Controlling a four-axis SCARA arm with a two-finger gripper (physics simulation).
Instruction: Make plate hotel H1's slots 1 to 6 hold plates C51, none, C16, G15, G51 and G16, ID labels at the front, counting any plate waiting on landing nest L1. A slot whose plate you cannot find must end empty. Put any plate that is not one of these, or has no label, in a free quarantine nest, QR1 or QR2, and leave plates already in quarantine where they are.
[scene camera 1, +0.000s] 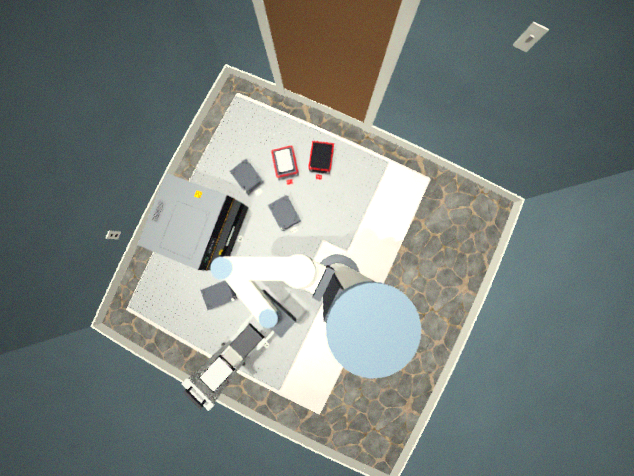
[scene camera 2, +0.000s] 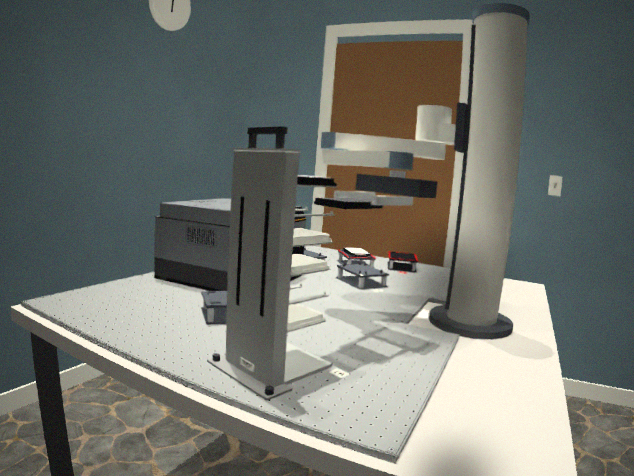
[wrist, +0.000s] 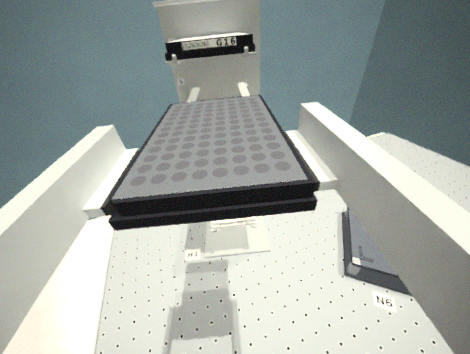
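Observation:
My gripper (scene camera 1: 248, 339) (scene camera 2: 358, 198) (wrist: 210, 131) is shut on a black plate (scene camera 2: 342, 203) (wrist: 215, 145), level and in front of hotel H1 (scene camera 2: 258, 245) (wrist: 215, 77). The plate's near edge shows no label. Above, a black plate labelled G16 (scene camera 1: 216, 374) (scene camera 2: 316, 180) (wrist: 210, 46) with a pale top rests in H1's top slot. The slot 5 supports (scene camera 2: 318, 214) below it are bare. Lower in H1 are pale plates (scene camera 2: 311, 236) (scene camera 2: 309, 263) (scene camera 2: 305, 316), with bare supports (scene camera 2: 308, 296) between the lower two; their labels do not show.
One red-rimmed nest (scene camera 1: 294, 169) bears a white-topped plate (scene camera 1: 284, 160) (scene camera 2: 355, 251); another red-rimmed nest (scene camera 1: 321, 156) (scene camera 2: 403, 257) has a black top. Grey nests (scene camera 1: 246, 176) (scene camera 1: 284, 212) and nest N6 (scene camera 1: 217, 295) (wrist: 370, 255) stand around the grey instrument (scene camera 1: 184, 225) (scene camera 2: 192, 245).

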